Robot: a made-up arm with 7 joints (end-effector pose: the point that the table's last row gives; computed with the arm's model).
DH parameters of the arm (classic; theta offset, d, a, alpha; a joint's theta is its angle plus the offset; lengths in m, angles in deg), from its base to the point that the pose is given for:
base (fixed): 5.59 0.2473 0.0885 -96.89
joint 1: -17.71 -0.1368 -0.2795 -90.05
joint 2: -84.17 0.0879 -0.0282 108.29
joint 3: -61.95 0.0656 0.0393 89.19
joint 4: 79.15 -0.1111 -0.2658 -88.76
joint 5: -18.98 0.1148 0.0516 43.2
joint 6: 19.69 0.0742 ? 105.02
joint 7: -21.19 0 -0.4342 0
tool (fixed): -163.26 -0.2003 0 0
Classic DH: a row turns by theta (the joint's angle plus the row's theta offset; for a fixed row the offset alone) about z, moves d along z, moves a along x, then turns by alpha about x.
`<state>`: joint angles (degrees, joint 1 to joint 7).
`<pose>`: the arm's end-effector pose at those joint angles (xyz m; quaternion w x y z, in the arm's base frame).
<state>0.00 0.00 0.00 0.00 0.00 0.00 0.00</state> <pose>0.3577 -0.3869 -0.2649 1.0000 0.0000 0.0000 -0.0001</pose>
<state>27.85 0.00 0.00 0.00 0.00 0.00 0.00</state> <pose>0.0719 -0.4200 -0.3072 0.9706 -0.0233 0.2378 -0.0290</pose>
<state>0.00 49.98 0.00 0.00 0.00 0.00 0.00</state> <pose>0.1060 -0.5952 -0.3298 0.9063 0.1326 -0.0359 -0.3996</pose>
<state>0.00 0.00 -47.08 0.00 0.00 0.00 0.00</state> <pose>0.3577 -0.0604 -0.2871 0.9168 0.3994 0.0000 0.0000</pose>
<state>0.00 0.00 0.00 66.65 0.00 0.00 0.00</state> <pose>0.4313 0.0402 0.3900 0.8356 -0.0078 -0.4598 0.3006</pose>
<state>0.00 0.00 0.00 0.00 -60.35 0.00 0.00</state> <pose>0.2264 -0.0858 -0.4397 0.8645 0.0946 0.2781 0.4078</pose>
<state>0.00 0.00 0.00 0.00 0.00 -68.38 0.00</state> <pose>-0.0081 -0.3561 -0.4849 0.8272 -0.0421 0.5411 0.1455</pose>
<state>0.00 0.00 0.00 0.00 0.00 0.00 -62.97</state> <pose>0.0194 -0.6890 -0.2649 0.8527 0.0000 0.0000 -0.5224</pose>
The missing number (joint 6, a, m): 0.056
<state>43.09 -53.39 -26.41 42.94 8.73 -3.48 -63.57</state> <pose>0.0202 -0.1128 -0.2600 0.9161 0.2089 0.3027 -0.1597</pose>
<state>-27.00 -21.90 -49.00 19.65 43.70 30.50 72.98</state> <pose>0.3159 0.0871 0.3617 0.7049 0.0207 -0.6656 0.2442</pose>
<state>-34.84 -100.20 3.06 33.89 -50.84 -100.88 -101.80</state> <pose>0.0600 0.5641 0.0231 0.0737 -0.7719 -0.5955 0.2103</pose>
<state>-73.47 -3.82 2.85 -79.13 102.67 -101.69 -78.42</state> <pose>-0.0647 0.0605 -0.4762 0.1992 0.2020 0.4859 -0.8267</pose>
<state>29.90 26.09 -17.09 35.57 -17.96 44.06 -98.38</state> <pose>-0.1087 -0.5298 -0.2948 0.4863 0.3546 -0.1426 -0.7858</pose>
